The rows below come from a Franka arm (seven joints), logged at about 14 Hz.
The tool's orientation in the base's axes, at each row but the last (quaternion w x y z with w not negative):
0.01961 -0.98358 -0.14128 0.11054
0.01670 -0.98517 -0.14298 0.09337
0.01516 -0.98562 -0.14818 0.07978
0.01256 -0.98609 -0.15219 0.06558
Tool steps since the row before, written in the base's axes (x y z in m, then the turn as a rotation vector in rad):
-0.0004 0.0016 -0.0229 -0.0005 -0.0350 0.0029
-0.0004 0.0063 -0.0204 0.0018 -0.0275 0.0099
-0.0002 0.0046 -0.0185 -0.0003 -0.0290 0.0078
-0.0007 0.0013 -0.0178 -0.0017 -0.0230 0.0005
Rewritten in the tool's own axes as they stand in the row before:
0.0049 0.0000 0.0224 -0.0110 0.0332 -0.0030
0.0051 -0.0049 0.0201 -0.0079 0.0263 -0.0102
0.0040 -0.0035 0.0183 -0.0100 0.0272 -0.0078
0.0020 -0.0007 0.0177 -0.0086 0.0214 -0.0004

